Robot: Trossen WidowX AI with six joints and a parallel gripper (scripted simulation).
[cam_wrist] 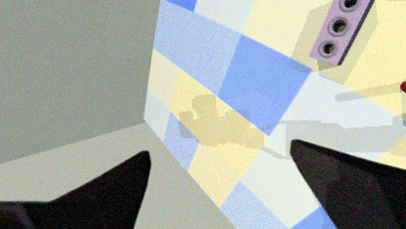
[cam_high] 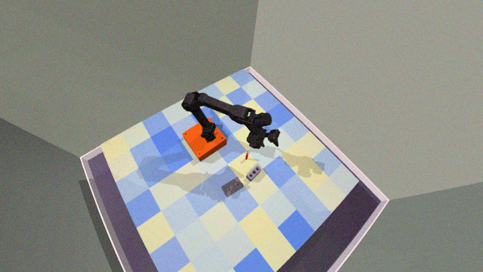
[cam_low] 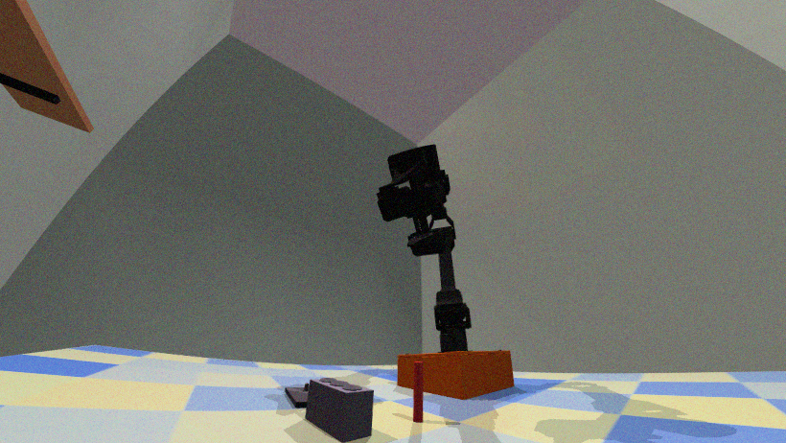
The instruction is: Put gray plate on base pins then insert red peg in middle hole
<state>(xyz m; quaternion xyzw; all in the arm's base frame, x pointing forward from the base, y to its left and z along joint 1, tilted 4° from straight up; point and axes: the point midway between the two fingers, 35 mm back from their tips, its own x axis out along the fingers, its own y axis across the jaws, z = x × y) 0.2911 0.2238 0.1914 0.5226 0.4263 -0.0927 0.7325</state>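
Now: gripper tip 30 mm short of the gray plate, 90 mm to the left of it and 240 mm above it. The rest, counted from my gripper tip: red peg: 80 mm behind, 70 mm to the right, 230 mm below; base: 30 mm ahead, 250 mm to the right, 260 mm below.
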